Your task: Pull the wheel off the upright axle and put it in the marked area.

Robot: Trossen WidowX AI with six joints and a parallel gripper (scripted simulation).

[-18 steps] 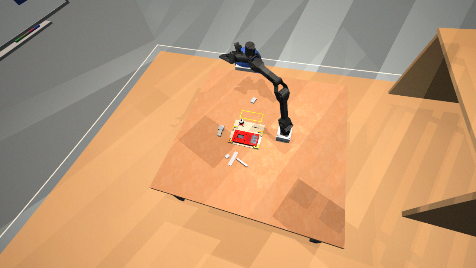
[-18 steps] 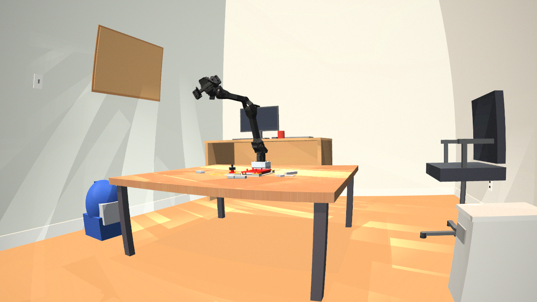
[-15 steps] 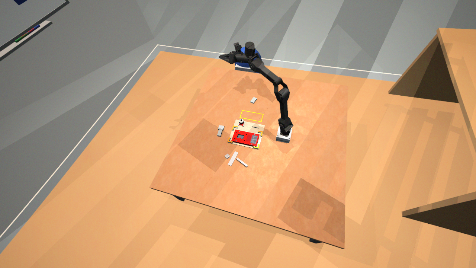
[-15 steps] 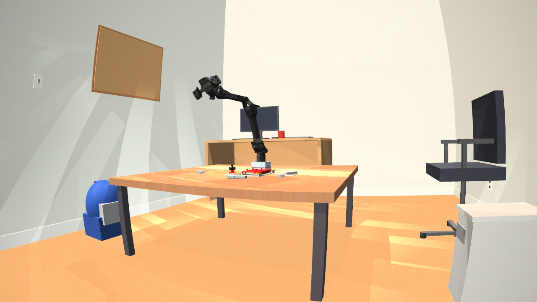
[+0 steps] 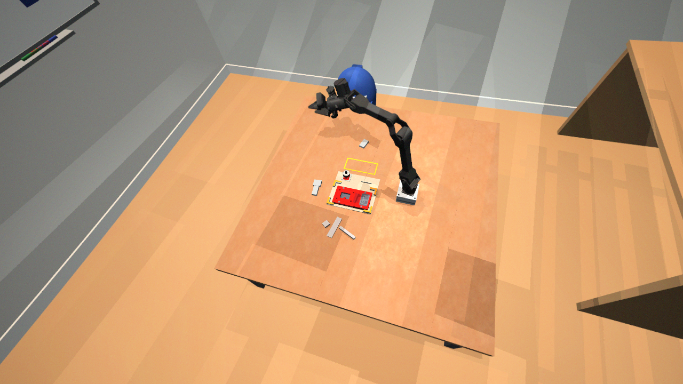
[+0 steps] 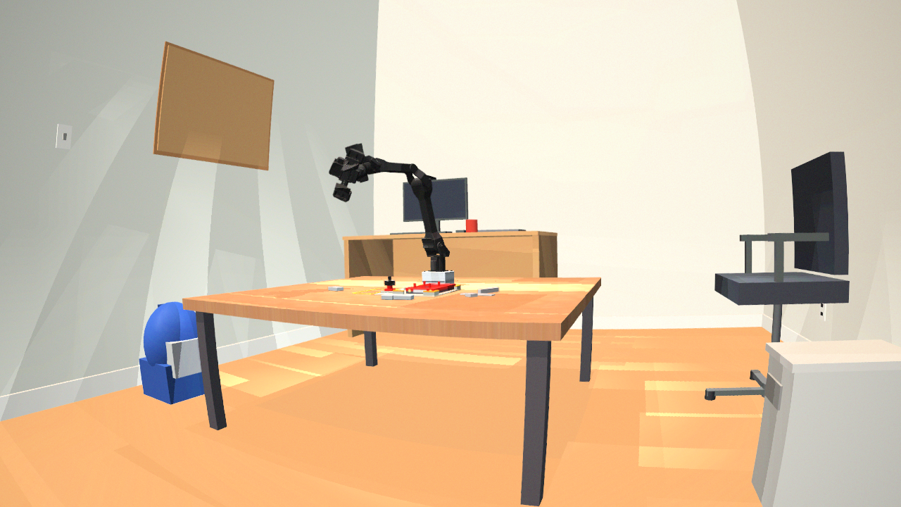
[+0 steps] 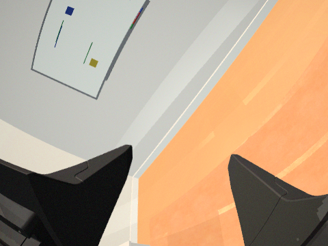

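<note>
My gripper tip is 190 mm past the wheel, 60 mm to the right of it and 360 mm above it. Also, from my gripper tip: upright axle 190 mm behind, 60 mm to the left, 360 mm below.
</note>
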